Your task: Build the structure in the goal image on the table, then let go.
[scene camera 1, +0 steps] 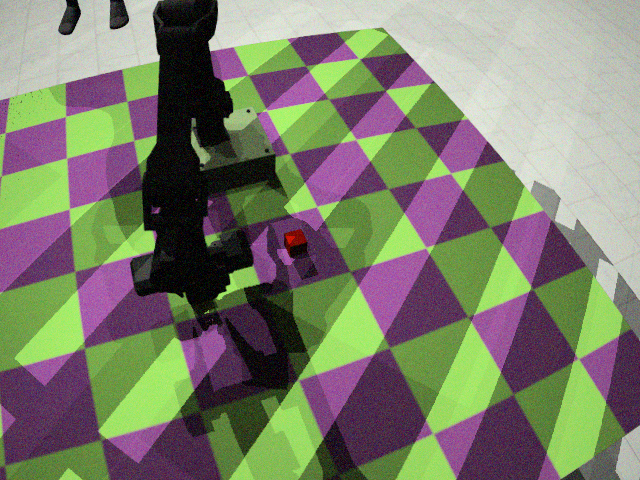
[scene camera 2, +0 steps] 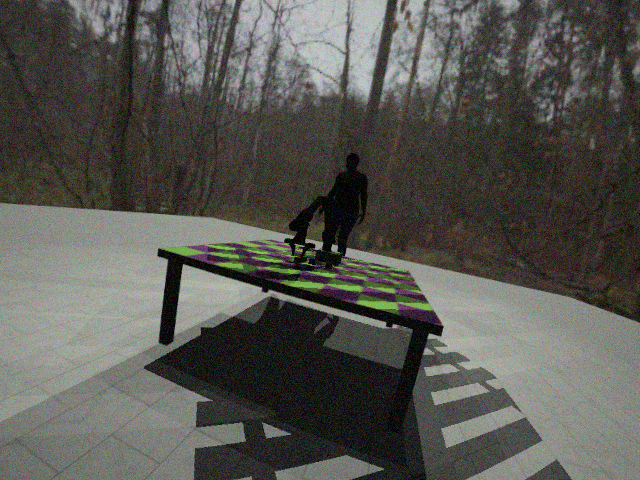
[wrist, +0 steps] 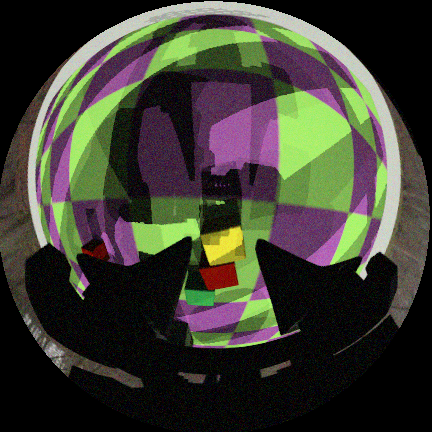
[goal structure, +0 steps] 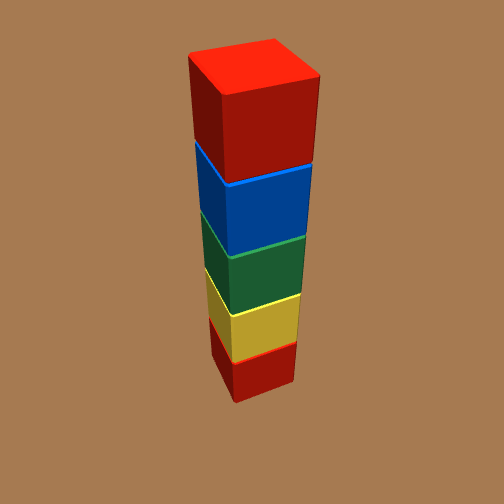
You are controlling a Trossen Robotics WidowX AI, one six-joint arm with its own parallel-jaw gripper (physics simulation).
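Seen in the pictures: gripper, fingertip midpoint: (scene camera 2: pixel 297 257) (wrist: pixel 224 242); arm's base, origin of the base link: (scene camera 1: pixel 211 134) (scene camera 2: pixel 326 250).
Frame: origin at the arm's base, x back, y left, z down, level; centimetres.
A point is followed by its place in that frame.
In the wrist view a yellow block (wrist: pixel 223 246) @(x -32.4, y -12.4, z 4.0 cm), a red block (wrist: pixel 219 276) @(x -28.9, y -12.2, z 3.9 cm) and a green block (wrist: pixel 200 298) @(x -25.1, y -10.1, z 3.9 cm) show one behind another between the finger silhouettes. I cannot tell whether they touch or differ in height. My gripper (wrist: pixel 224 242) @(x -32.6, y -12.5, z 4.1 cm) (scene camera 1: pixel 206 307) is open and empty, with its fingertips on either side of the yellow block in the wrist view. These three blocks are hidden in scene camera 1. A second red block (scene camera 1: pixel 295 242) @(x -29.5, y 6.6, z 4.0 cm) (wrist: pixel 95 250) @(x -29.6, y 5.4, z 5.0 cm) (scene camera 2: pixel 329 265) @(x -30.3, y 7.8, z 5.1 cm) lies apart, toward the base. A tiny blue patch (scene camera 2: pixel 312 260) @(x -28.1, y -3.6, z 4.9 cm) shows near the gripper in scene camera 2.
The checkered green and purple table (scene camera 1: pixel 439 304) @(x -49.6, y 26.1, z 7.2 cm) (scene camera 2: pixel 361 295) @(x -72.9, y 29.5, z 7.2 cm) carries strong shadows. The arm's pale base plate (scene camera 1: pixel 242 135) @(x -2.8, y 6.0, z 0.1 cm) stands behind the gripper. The dark arm (scene camera 1: pixel 178 155) @(x -31.7, y -11.2, z -25.3 cm) covers much of the left side in scene camera 1. A person (scene camera 2: pixel 350 193) stands behind the table.
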